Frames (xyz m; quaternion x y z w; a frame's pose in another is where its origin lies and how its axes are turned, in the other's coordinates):
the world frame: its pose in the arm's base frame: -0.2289 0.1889 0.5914 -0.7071 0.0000 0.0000 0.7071
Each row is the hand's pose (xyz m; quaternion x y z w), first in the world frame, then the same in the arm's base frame.
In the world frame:
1: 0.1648 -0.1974 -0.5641 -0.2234 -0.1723 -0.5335 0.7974
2: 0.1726 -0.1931 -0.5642 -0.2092 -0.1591 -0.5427 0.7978
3: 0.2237 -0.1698 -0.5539 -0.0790 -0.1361 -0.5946 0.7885
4: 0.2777 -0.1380 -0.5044 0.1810 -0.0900 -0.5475 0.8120
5: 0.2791 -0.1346 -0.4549 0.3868 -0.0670 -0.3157 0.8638
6: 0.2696 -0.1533 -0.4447 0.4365 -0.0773 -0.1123 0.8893
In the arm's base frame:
1: -0.0641 -0.3752 0.7888 -0.7218 -0.4991 -0.2554 0.4059
2: -0.0563 -0.3753 0.7845 -0.7120 -0.4962 -0.2712 0.4162
3: -0.0052 -0.3650 0.7612 -0.6134 -0.5167 -0.3242 0.5017
4: 0.0488 -0.3155 0.7294 -0.4462 -0.4508 -0.3235 0.7022
5: 0.0502 -0.2660 0.7260 -0.3373 -0.2706 -0.1759 0.8843
6: 0.0407 -0.2558 0.7447 -0.3202 -0.1341 -0.0247 0.9375

